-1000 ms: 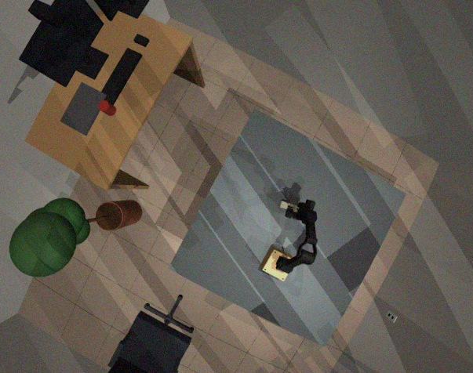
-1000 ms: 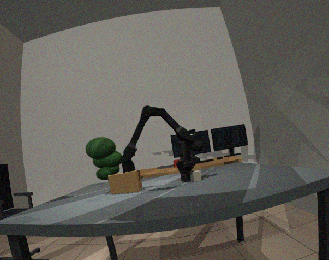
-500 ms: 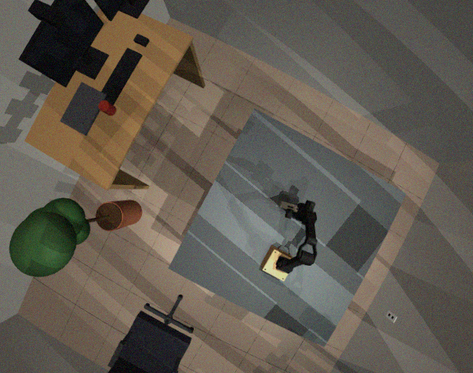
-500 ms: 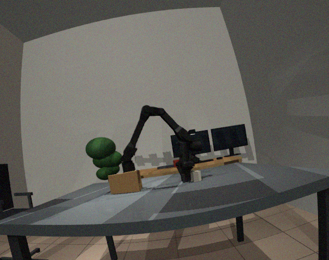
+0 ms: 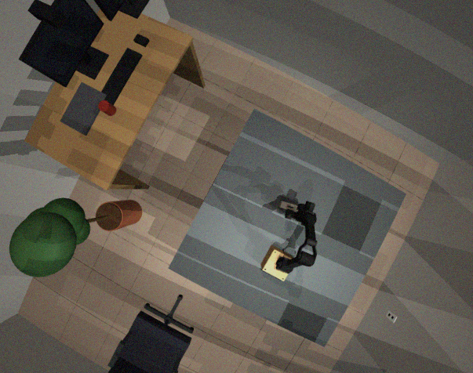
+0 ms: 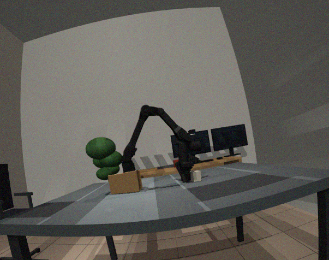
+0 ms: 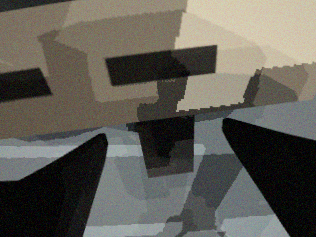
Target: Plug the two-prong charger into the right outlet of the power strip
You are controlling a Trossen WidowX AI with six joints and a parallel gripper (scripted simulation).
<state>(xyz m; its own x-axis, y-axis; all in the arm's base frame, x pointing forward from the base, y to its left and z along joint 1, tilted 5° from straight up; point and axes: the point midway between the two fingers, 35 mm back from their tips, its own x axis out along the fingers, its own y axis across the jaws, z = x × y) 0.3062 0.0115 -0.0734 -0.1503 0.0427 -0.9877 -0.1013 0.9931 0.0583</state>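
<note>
Right now the two-prong charger is 20 mm ahead of my gripper tip and 10 mm above it.
</note>
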